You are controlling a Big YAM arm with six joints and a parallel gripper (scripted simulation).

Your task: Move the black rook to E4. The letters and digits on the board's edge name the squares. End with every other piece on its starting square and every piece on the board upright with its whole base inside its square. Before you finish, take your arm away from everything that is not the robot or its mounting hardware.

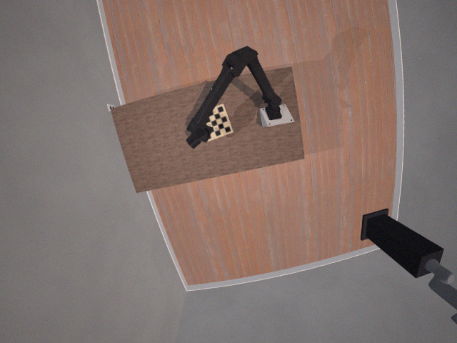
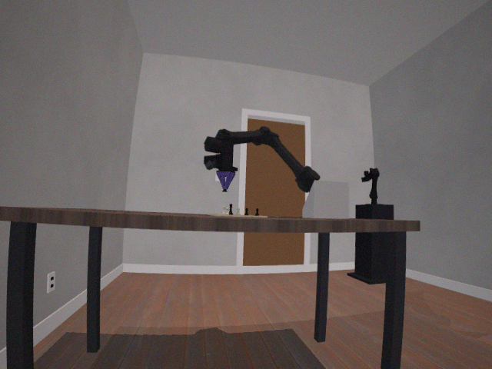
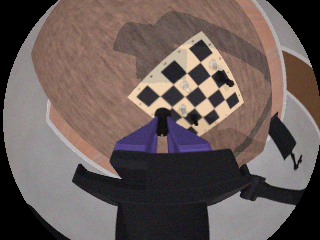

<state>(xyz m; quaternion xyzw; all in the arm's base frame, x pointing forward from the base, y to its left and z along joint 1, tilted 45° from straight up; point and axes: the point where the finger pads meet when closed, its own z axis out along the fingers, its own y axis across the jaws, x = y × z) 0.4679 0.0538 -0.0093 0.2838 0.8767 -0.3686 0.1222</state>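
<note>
Now: the chessboard 12 cm below my hand, 6 cm behind it and 5 cm to the right of it. The rest, counted from my hand: black piece right at my hand; then white piece 13 cm to the right, 10 cm below, 1 cm behind.
</note>
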